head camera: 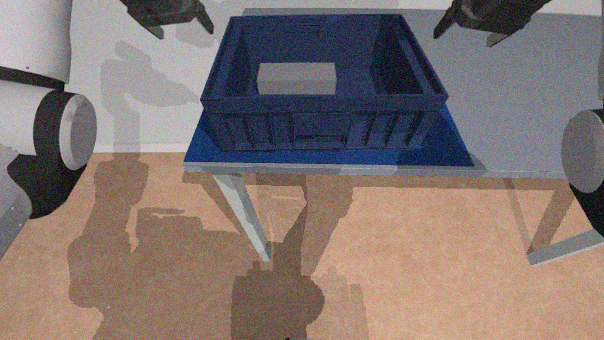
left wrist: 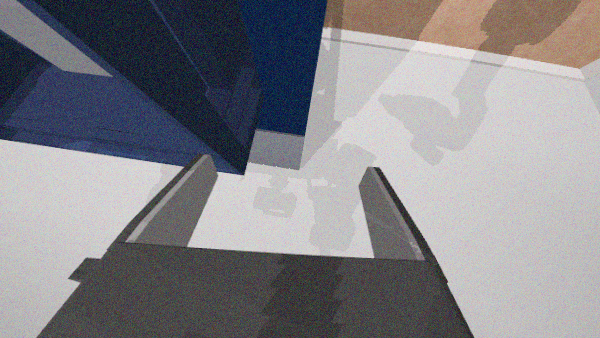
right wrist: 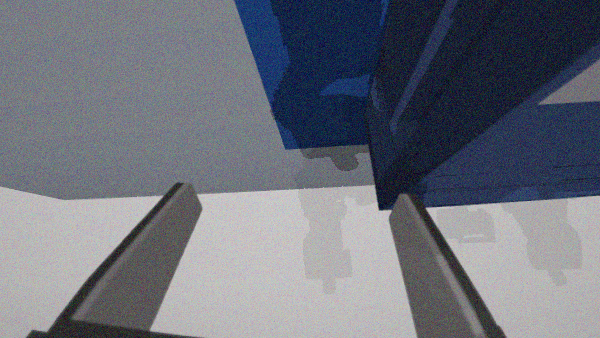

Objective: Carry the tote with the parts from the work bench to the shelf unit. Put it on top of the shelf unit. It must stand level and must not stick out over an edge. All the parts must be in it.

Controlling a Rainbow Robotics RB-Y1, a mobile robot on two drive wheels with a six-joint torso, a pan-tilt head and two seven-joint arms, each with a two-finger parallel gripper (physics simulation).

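Places are measured from the robot's base along level axes (x up, y back, z right), in metres.
Where they show: left gripper, fingertip midpoint: [head camera: 186,32] [left wrist: 289,171]; right gripper, fingertip midpoint: [head camera: 462,38] [right wrist: 293,201].
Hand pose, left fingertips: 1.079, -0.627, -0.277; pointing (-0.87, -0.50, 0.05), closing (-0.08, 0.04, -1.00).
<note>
After its pixels a point has its place, as x, y, z.
A dark blue open tote [head camera: 320,107] {1.043, -0.453, 0.000} [left wrist: 170,85] {1.050, -0.598, -0.205} [right wrist: 480,150] {1.007, -0.738, 0.066} stands level on a blue mat [head camera: 452,150] {0.917, -0.480, 0.287} [left wrist: 287,75] {0.917, -0.706, -0.249} [right wrist: 320,120] {0.917, -0.797, 0.240} on the work bench [head camera: 520,125] {0.915, -0.568, 0.476} [right wrist: 125,100] {0.915, -0.724, 0.501}. A light grey block-shaped part [head camera: 297,79] {0.975, -0.627, -0.053} lies in it, left of the middle in the head view; the floor behind the near wall is hidden. My left gripper [head camera: 187,32] {1.079, -0.627, -0.277} [left wrist: 289,171] {1.079, -0.627, -0.277} is open and empty, up beside the tote's far left corner. My right gripper [head camera: 462,40] {1.079, -0.627, 0.271} [right wrist: 293,201] {1.079, -0.627, 0.271} is open and empty, up beside its far right corner. The shelf unit does not show.
The bench's front edge [head camera: 350,171] {0.904, -0.423, 0.069} runs across the head view, with a bench leg [head camera: 245,220] {0.559, -0.443, -0.226} below its left part and another leg [head camera: 565,247] {0.229, -0.517, 1.173} at the right. A pale wall rises behind the bench. Shadows of the robot fall on the floor [head camera: 440,280] {0.001, -0.398, 0.666}.
</note>
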